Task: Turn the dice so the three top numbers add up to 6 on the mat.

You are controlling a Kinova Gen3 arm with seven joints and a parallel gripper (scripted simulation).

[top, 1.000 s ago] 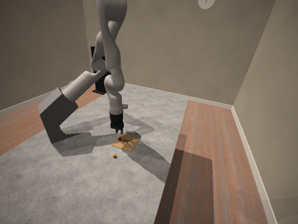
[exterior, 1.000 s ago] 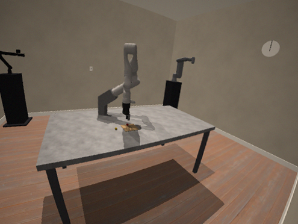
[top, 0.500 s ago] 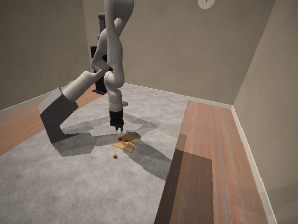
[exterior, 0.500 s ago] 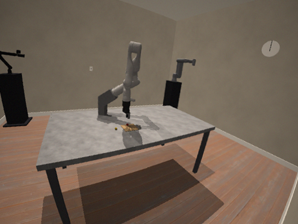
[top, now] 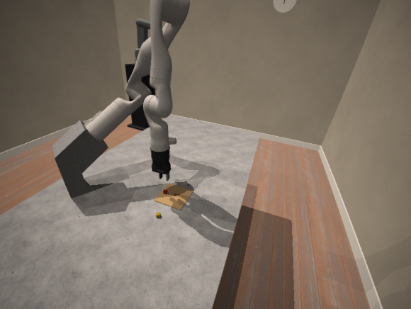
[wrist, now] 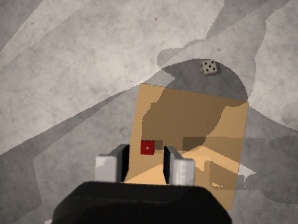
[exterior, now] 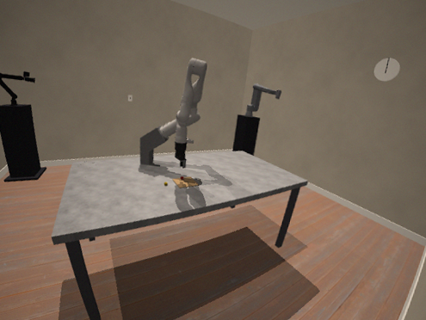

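My hand is 130 mm to the left of the yellow die, 100 mm above it and 60 mm short of it. Round my hand: tan mat 110 mm below, 50 mm ahead, 10 mm to the left; white die 110 mm to the left, 100 mm below, 50 mm ahead; red die 100 mm below.
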